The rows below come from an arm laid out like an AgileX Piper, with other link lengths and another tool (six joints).
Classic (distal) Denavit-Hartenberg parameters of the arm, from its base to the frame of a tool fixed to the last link. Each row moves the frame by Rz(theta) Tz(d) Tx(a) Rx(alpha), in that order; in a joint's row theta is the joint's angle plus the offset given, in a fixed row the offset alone. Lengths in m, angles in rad.
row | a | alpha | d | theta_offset
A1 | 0 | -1.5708 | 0.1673 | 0
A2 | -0.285 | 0 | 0 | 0.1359
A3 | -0.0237 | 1.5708 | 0 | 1.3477
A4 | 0 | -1.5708 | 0.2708 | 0
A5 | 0 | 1.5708 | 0 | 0
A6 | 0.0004 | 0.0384 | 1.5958 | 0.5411
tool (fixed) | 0 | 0 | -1.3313 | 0
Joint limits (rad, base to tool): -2.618..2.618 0..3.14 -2.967..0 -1.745..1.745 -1.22..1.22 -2.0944..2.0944
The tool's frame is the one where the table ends.
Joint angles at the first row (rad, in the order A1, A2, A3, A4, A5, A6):
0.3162, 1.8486, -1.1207, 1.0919, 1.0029, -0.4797
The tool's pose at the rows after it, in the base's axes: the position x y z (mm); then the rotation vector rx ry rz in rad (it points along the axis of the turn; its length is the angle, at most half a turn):
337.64 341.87 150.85 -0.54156 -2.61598 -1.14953
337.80 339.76 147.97 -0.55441 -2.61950 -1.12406
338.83 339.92 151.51 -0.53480 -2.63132 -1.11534
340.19 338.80 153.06 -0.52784 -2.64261 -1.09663
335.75 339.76 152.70 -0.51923 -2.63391 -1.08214
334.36 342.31 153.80 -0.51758 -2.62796 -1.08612
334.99 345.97 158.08 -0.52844 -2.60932 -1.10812
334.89 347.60 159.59 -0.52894 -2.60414 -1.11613
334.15 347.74 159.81 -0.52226 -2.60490 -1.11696
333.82 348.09 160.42 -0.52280 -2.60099 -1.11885
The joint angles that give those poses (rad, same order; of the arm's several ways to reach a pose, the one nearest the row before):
0.3162, 1.8486, -1.1207, 1.0819, 1.0029, -0.4667
0.3162, 1.8485, -1.1255, 1.0597, 1.0029, -0.4402
0.3166, 1.8486, -1.1479, 1.0367, 1.0153, -0.4254
0.3167, 1.8486, -1.1682, 1.0085, 1.0250, -0.4009
0.3207, 1.8485, -1.1702, 0.9995, 1.0381, -0.3895
0.3262, 1.8485, -1.1702, 1.0056, 1.0385, -0.3879
0.3294, 1.8485, -1.1703, 1.0287, 1.0401, -0.3878
0.3316, 1.8486, -1.1703, 1.0368, 1.0401, -0.3897
0.3316, 1.8486, -1.1703, 1.0368, 1.0422, -0.3938
0.3316, 1.8486, -1.1703, 1.0393, 1.0446, -0.3933

